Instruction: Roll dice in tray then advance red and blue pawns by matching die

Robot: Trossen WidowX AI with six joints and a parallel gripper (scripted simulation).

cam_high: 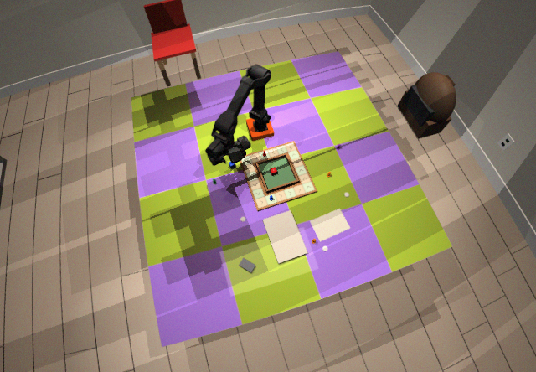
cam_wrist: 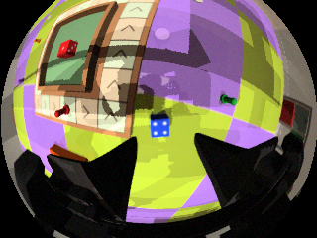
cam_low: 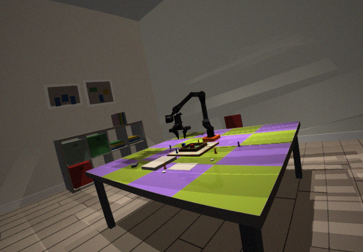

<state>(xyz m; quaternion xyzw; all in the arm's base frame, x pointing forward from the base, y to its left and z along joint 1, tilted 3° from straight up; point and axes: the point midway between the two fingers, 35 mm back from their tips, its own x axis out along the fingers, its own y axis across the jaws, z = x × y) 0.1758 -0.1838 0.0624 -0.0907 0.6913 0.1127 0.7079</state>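
Right now the red pawn is 20 mm behind my gripper tip, 160 mm to the left of it and 40 mm below it. Also, from my gripper tip: small grey card (470 mm ahead, 40 mm to the right, 60 mm below); then blue pawn (210 mm ahead, 130 mm to the left, 40 mm below); then green tray (90 mm ahead, 190 mm to the left, 60 mm below).
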